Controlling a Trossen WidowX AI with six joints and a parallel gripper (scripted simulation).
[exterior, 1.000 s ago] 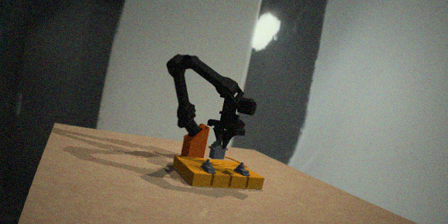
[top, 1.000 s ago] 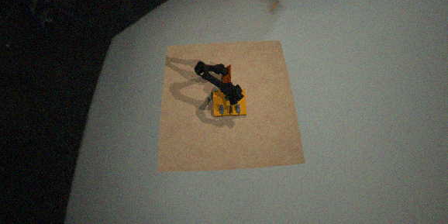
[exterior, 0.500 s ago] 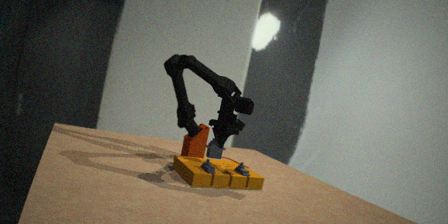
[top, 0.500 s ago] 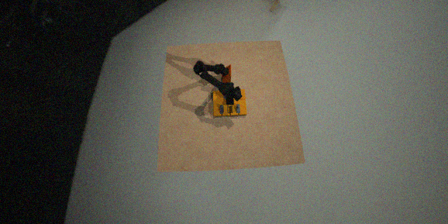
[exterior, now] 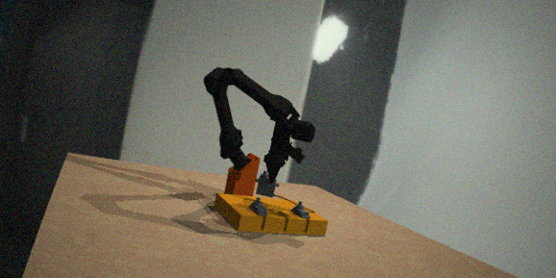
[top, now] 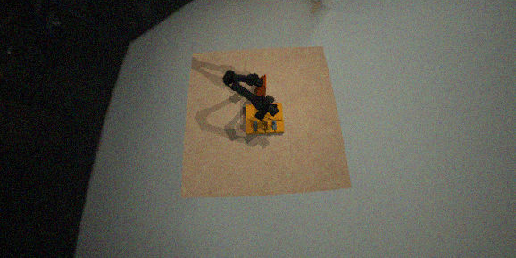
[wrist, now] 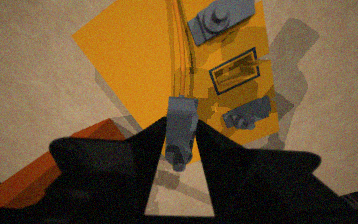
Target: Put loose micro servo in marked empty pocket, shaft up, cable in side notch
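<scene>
My gripper tip is 10 mm past the orange deck and 100 mm above it.
</scene>
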